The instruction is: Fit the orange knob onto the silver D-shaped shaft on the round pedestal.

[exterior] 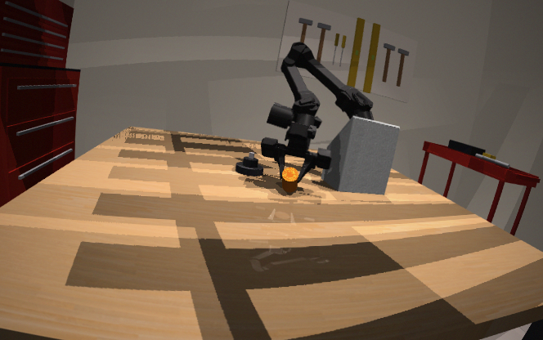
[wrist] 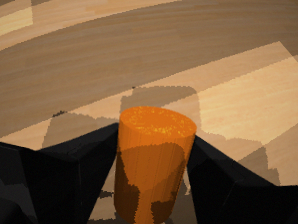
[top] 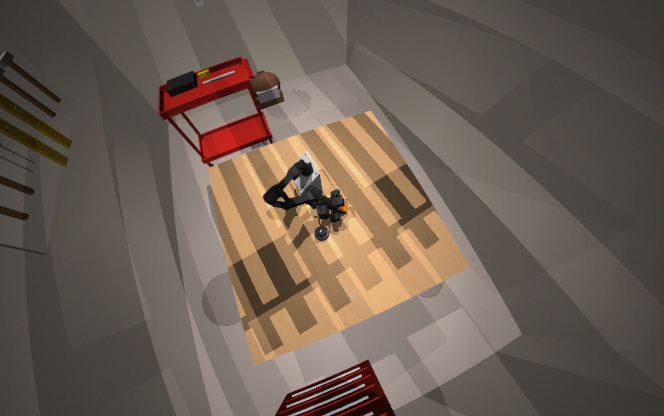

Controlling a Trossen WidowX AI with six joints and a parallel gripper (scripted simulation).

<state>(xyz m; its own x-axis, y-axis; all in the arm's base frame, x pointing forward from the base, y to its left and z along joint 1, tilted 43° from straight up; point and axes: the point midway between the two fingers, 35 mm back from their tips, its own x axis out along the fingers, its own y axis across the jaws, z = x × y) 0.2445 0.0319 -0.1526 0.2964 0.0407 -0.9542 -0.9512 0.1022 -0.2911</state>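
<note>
The orange knob is 10 mm to the right of my gripper tip and 10 mm above it. From my gripper tip the other things lie so: round pedestal: 170 mm to the right, 90 mm ahead, 10 mm below.
</note>
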